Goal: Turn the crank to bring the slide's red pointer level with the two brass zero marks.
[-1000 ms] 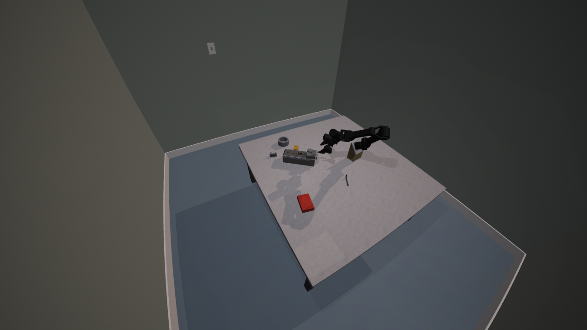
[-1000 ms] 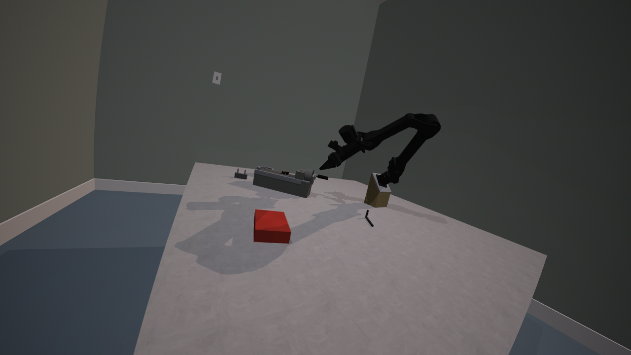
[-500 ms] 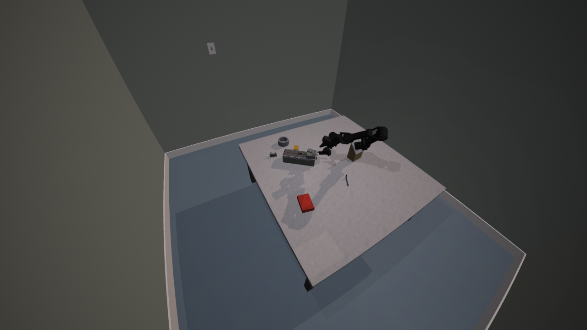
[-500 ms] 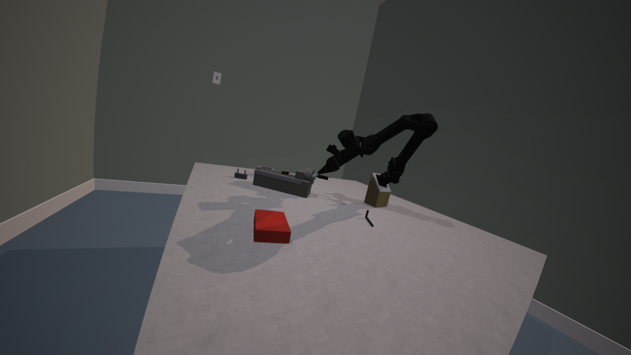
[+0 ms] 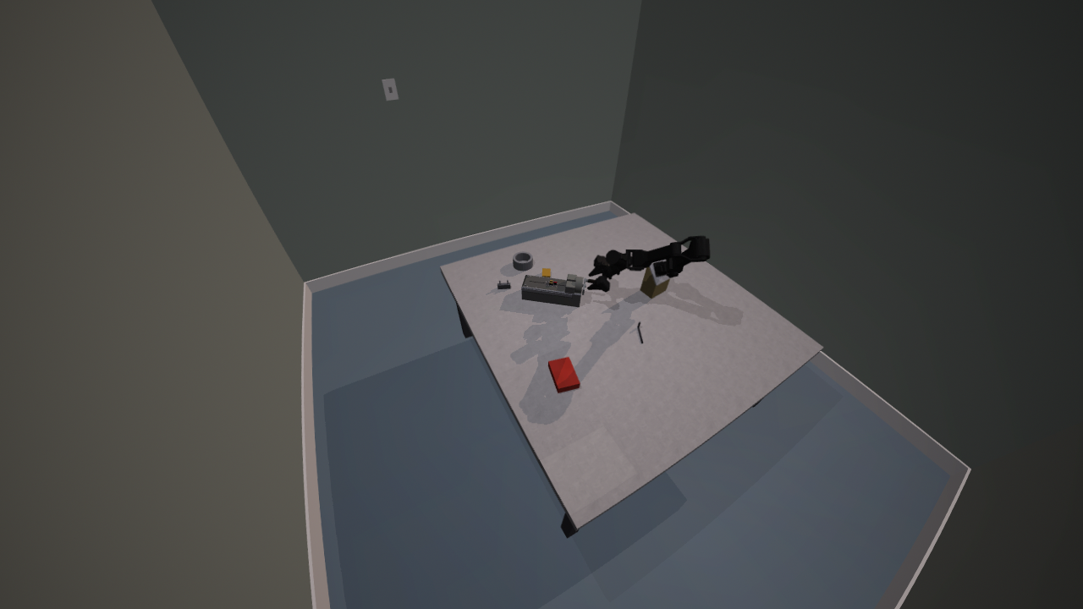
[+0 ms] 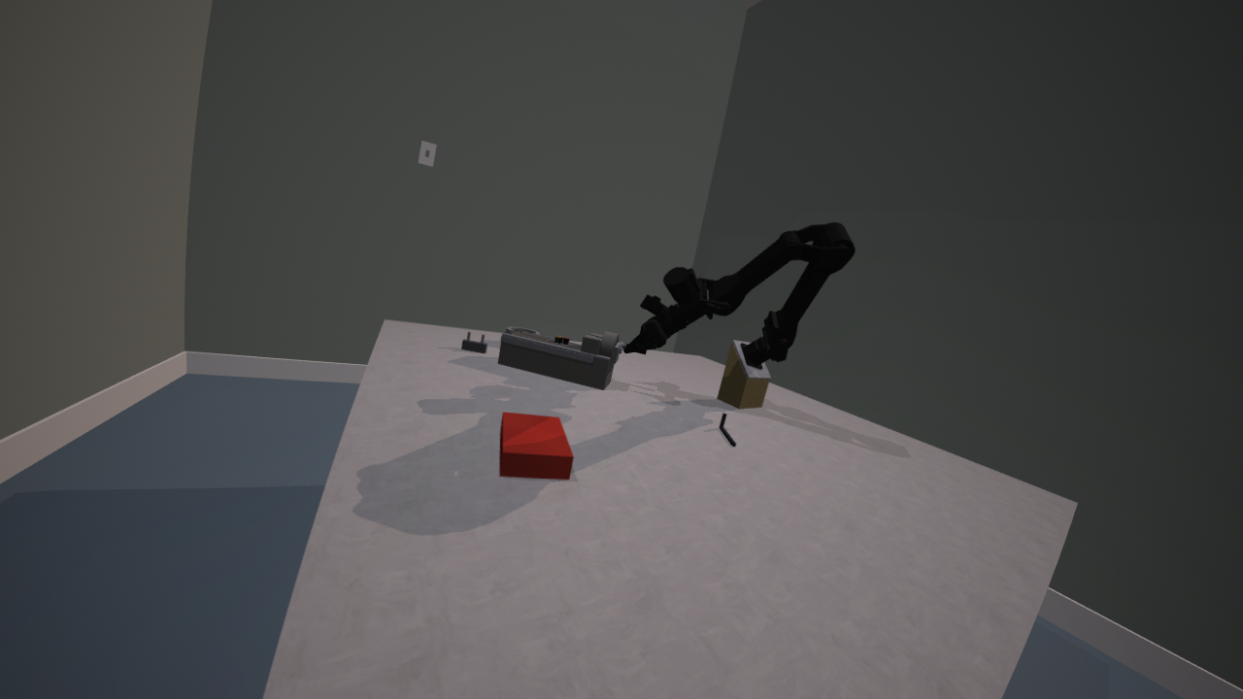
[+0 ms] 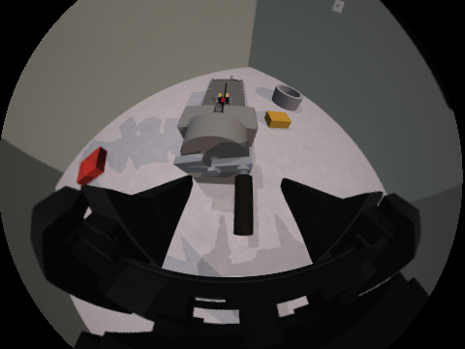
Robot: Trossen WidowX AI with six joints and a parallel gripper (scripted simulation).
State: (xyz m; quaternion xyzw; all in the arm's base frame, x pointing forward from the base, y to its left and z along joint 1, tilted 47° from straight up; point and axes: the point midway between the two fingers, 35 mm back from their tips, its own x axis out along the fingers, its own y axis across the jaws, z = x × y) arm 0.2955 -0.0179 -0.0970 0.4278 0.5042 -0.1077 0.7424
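My gripper tip is 2 cm past the black crank handle and 1 cm to the right of it. The rest, counted from my gripper tip: yellow block: 9 cm ahead, 22 cm to the right, 8 cm below; red pointer: 13 cm ahead, 7 cm to the right, 1 cm below; black bent key: 9 cm behind, 27 cm to the left, 8 cm below.
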